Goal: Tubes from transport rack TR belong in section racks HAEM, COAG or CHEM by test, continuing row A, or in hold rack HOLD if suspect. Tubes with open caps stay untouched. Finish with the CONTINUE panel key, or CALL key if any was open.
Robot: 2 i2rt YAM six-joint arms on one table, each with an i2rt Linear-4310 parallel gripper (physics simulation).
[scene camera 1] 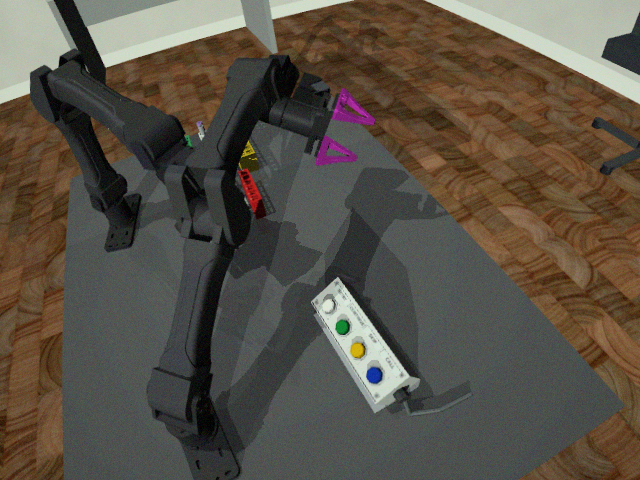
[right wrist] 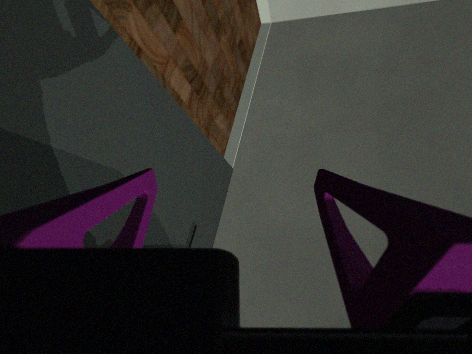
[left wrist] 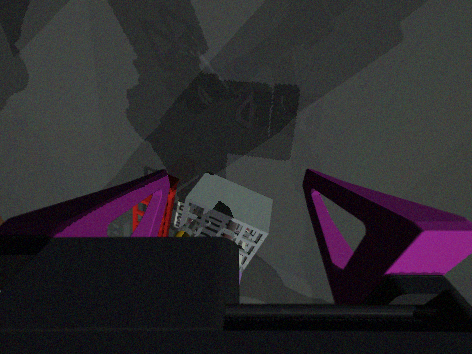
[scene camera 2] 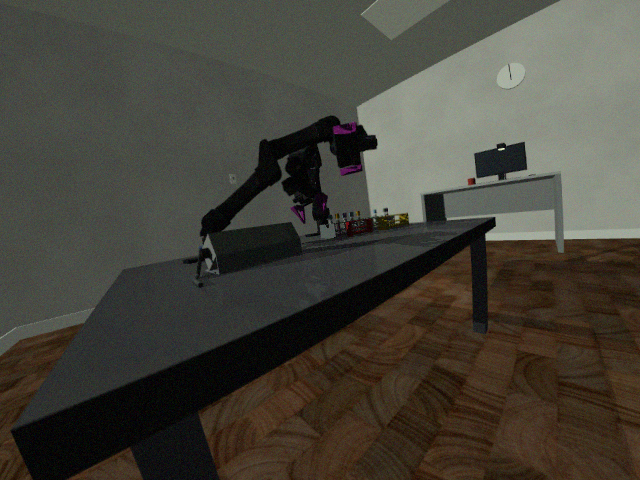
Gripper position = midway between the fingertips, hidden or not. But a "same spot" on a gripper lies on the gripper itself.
my right gripper: scene camera 1; right wrist 235, 177; scene camera 2; not seen in the left wrist view (out of frame)
same spot on my right gripper: (scene camera 1: 337, 112) = (scene camera 2: 333, 128)
